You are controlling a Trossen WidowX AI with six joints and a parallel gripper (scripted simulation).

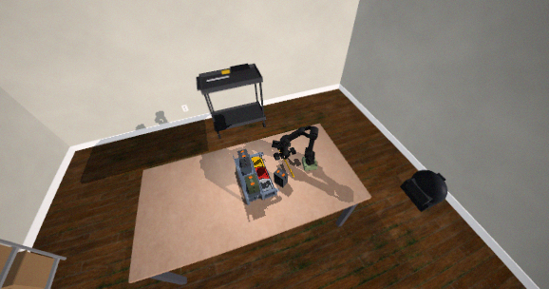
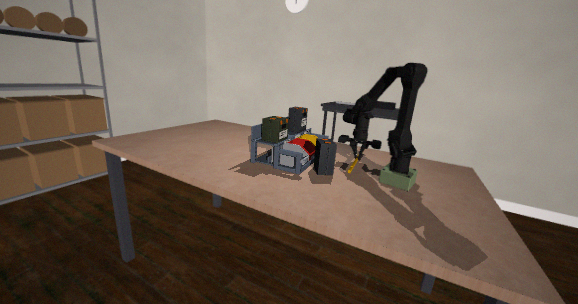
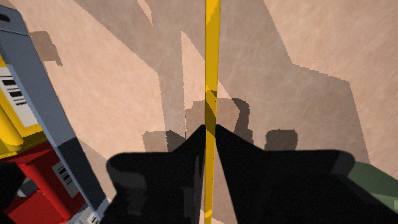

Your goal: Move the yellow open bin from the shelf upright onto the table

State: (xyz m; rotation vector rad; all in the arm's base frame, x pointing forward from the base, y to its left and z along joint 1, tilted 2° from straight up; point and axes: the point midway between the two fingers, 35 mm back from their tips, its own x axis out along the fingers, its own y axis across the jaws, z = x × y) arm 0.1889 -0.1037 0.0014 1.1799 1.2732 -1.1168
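The yellow open bin lies 260 mm ahead of my hand, 10 mm to the right of it and 10 mm below it. Also, from my hand: yellow bar: 30 mm below; red bin: 250 mm ahead, 100 mm to the left, 10 mm below; black box: 90 mm ahead, 180 mm to the left, 10 mm above.
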